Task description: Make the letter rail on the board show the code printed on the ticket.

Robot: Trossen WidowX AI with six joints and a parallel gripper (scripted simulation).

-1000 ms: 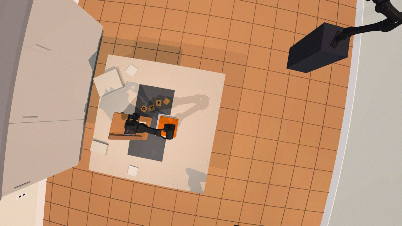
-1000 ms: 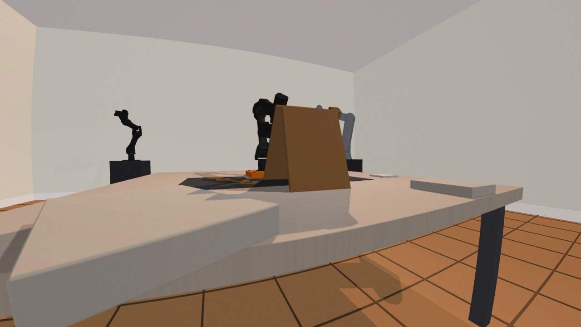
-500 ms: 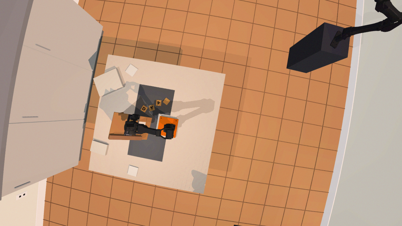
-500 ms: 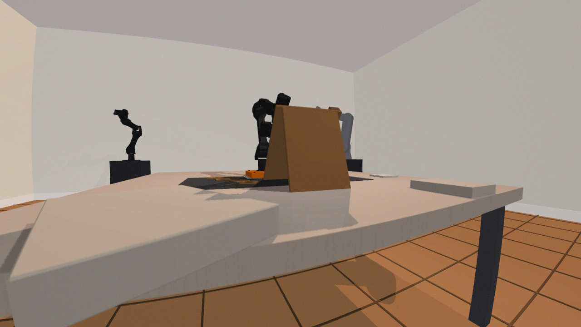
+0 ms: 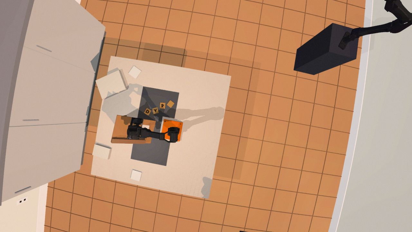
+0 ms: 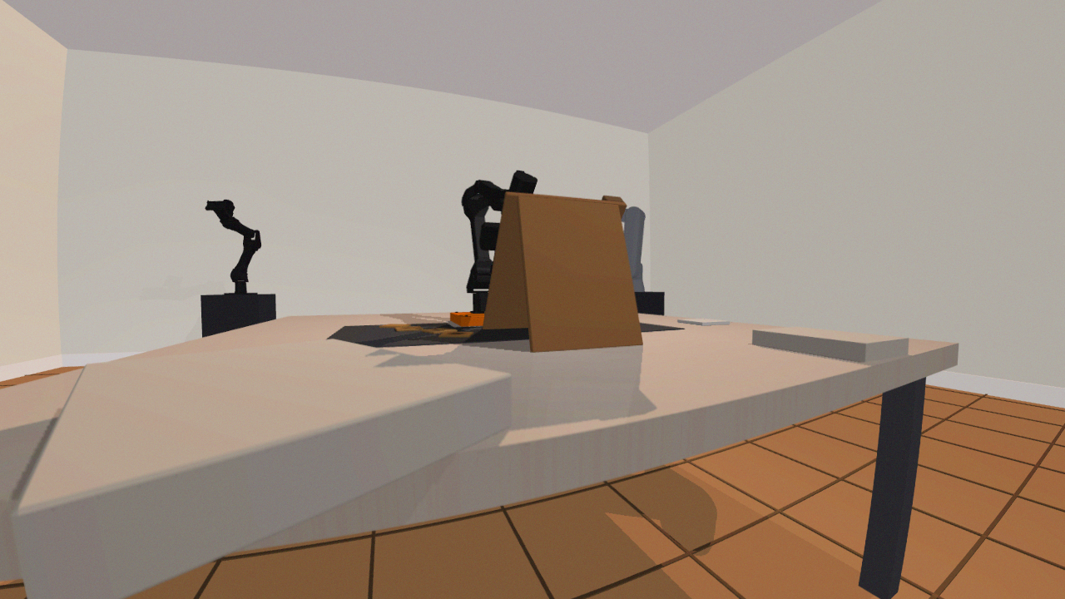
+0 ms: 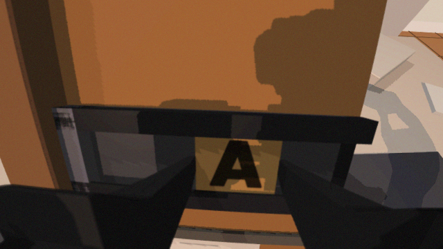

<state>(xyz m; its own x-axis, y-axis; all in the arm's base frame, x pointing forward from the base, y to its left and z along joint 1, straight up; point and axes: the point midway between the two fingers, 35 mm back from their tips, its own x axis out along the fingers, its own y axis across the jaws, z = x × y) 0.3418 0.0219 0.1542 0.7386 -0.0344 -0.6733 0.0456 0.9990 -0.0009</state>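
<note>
Now: the white ticket 8 cm below my gripper tip, 7 cm behind it and 2 cm to the left of it. Round my gripper tip: tile marked d 15 cm to the right, 15 cm below, 3 cm behind; then tile marked y 18 cm to the right, 15 cm below, 11 cm behind; then blank tile 27 cm to the right, 25 cm behind, 15 cm below.
</note>
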